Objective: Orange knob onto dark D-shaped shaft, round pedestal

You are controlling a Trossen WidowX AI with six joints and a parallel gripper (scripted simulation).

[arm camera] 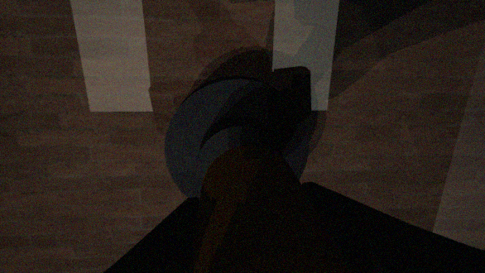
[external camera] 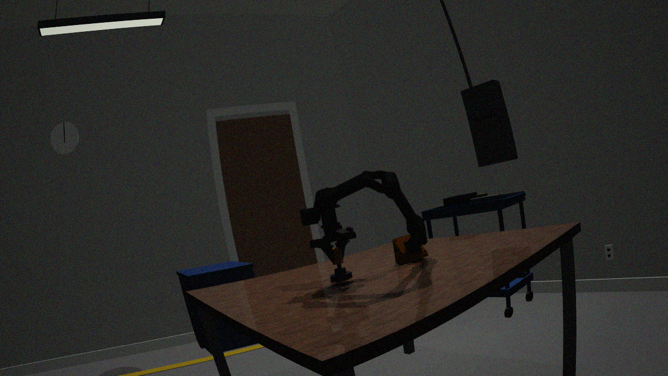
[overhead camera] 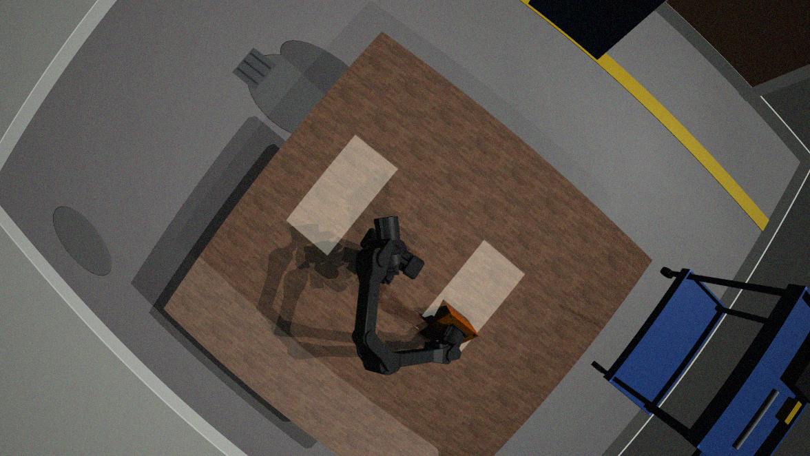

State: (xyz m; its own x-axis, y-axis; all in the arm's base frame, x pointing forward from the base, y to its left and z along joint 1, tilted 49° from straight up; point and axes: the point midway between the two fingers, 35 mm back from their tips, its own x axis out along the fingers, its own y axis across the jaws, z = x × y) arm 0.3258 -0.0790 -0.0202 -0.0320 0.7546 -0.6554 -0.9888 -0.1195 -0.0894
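My gripper tip is now 2 cm below the orange knob. The rest, counted from my gripper tip: round dark pedestal (4 cm below).
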